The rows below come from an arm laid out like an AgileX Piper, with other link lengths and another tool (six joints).
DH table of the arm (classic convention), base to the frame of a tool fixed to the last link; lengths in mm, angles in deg. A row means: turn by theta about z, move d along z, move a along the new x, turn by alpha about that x. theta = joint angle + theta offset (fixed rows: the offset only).
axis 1: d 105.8; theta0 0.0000; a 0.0; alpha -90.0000
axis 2: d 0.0; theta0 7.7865; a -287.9; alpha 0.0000
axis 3: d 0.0; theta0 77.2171; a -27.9; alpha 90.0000
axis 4: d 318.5; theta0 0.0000; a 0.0; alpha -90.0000
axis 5: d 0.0; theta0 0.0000; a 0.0; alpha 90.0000
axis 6: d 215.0; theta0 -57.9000; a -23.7; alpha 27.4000
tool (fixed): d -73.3; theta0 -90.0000; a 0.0; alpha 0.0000
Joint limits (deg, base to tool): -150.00..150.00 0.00..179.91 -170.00..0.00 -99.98..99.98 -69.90..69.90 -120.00..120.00
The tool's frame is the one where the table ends.
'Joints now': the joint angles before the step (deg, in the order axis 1, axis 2, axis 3, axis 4, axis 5, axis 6). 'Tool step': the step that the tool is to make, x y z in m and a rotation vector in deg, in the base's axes. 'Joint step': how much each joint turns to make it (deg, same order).
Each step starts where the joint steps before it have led.
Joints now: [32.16 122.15 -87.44 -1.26 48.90 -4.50]
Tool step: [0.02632 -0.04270 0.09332 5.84 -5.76 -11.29]
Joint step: [-6.41 -10.96 0.00 1.25 3.14 4.50]
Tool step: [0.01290 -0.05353 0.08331 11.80 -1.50 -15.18]
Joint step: [-9.08 -9.26 0.00 8.92 3.29 4.55]
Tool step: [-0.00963 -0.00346 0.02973 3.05 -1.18 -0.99]
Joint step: [-0.79 -3.51 0.00 2.52 1.52 0.15]
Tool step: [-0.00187 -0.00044 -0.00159 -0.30 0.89 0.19]
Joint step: [0.00 0.09 0.00 -0.06 0.87 -0.01]
